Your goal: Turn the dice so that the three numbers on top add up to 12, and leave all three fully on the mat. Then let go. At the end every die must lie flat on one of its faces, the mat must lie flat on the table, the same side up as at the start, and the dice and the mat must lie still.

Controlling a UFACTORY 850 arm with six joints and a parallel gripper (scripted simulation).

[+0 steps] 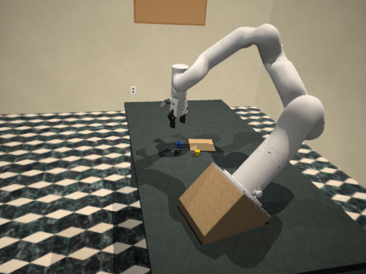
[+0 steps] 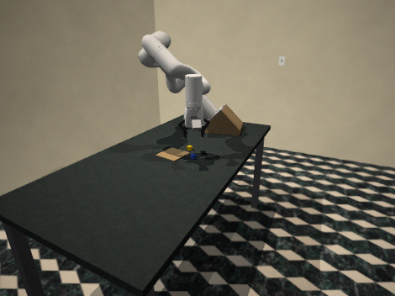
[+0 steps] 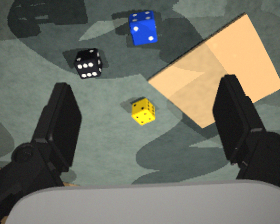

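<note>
My hand is 10 mm past the blue die, 10 mm to the left of it and 130 mm above it. From my hand the other things lie so: tan mat 40 mm behind, 140 mm to the right, 140 mm below; then black die 80 mm behind, 30 mm to the left, 130 mm below; then yellow die 130 mm behind, 60 mm to the right, 130 mm below.
</note>
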